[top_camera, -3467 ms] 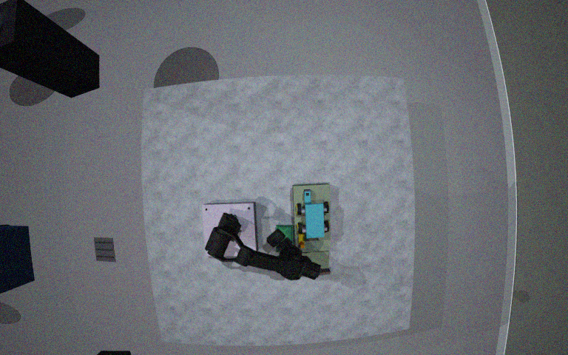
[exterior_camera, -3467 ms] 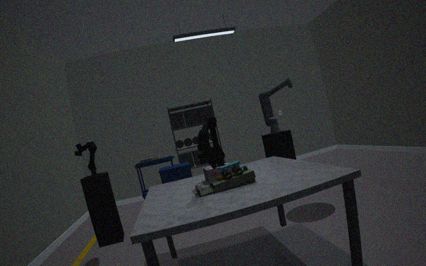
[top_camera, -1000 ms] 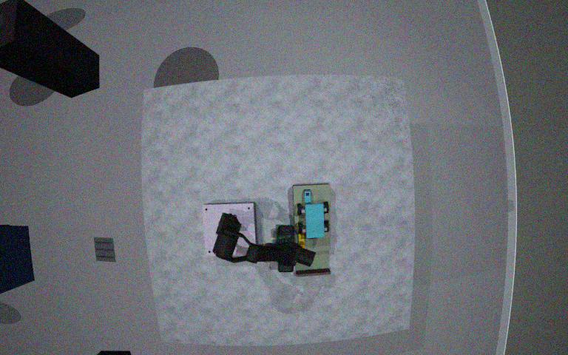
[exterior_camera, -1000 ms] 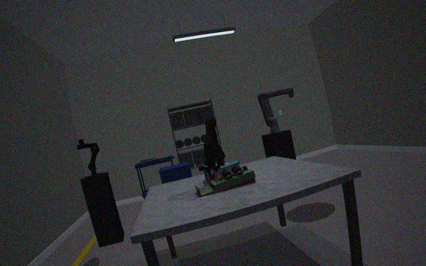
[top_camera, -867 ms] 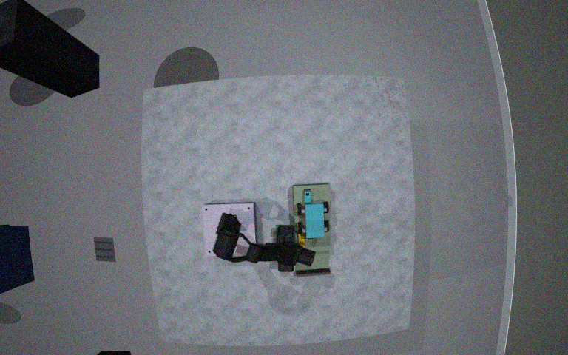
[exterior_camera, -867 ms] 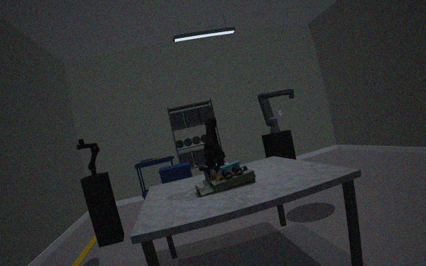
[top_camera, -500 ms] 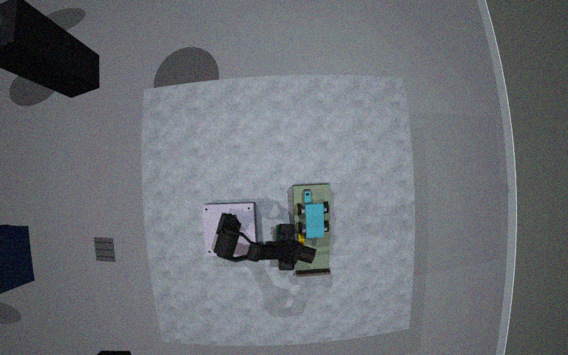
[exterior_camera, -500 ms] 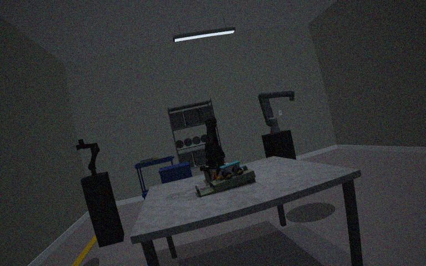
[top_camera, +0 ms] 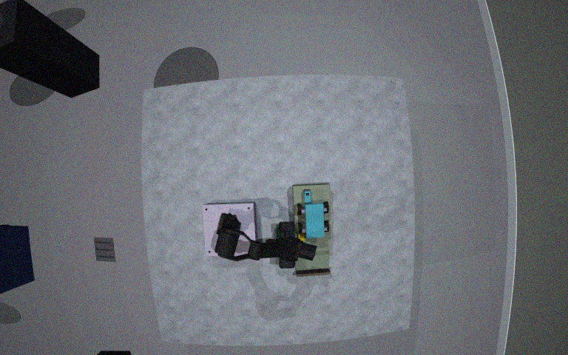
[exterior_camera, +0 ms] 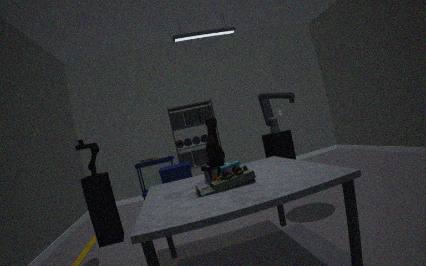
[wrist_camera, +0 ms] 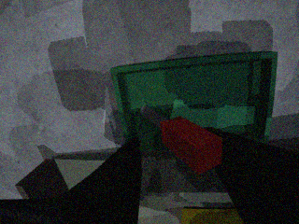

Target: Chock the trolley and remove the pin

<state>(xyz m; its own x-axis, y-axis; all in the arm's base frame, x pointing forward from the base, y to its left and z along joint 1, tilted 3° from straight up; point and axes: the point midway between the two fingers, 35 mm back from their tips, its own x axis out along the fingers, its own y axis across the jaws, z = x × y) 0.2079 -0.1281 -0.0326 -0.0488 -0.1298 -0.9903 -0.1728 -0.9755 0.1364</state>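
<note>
Now: gripper tip 1 cm above the red-headed stop pin. Round my gripper tip: trolley 13 cm ahead, 10 cm to the left, 6 cm above; yellow chock 7 cm ahead, 3 cm above, 2 cm to the left; green tray 6 cm below, 2 cm to the left.
</note>
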